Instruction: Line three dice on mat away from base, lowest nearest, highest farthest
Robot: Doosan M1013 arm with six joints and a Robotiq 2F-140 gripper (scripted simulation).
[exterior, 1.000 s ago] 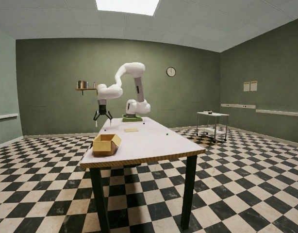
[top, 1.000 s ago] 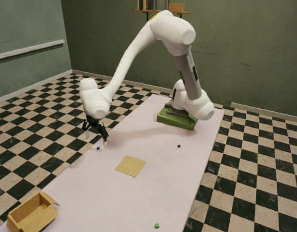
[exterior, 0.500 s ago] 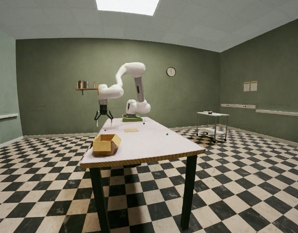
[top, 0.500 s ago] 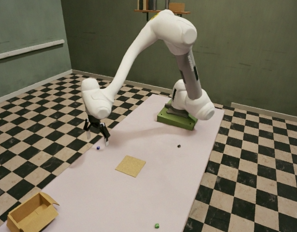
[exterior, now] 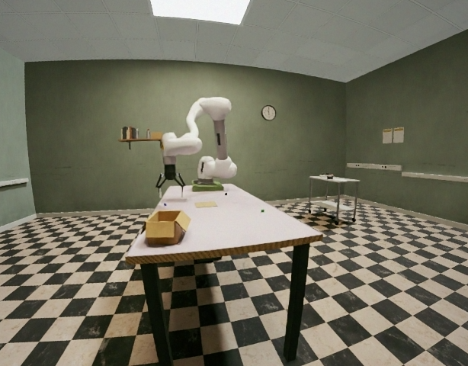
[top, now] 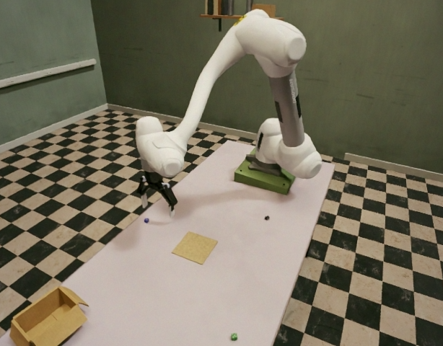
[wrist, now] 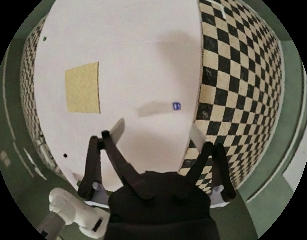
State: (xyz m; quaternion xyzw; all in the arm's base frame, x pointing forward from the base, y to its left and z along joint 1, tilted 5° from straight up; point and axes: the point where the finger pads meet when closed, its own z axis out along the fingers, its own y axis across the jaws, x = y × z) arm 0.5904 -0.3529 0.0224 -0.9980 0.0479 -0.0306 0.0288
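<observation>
My hand is 45 cm to the right of the black die, 19 cm past it and 5 cm above it. Also, from my hand: blue die (5 cm to the right, 5 cm below, 3 cm ahead); then cardboard box (58 cm ahead, 3 cm to the right, 2 cm below); then yellow mat (22 cm to the left, 9 cm ahead, 6 cm below).
</observation>
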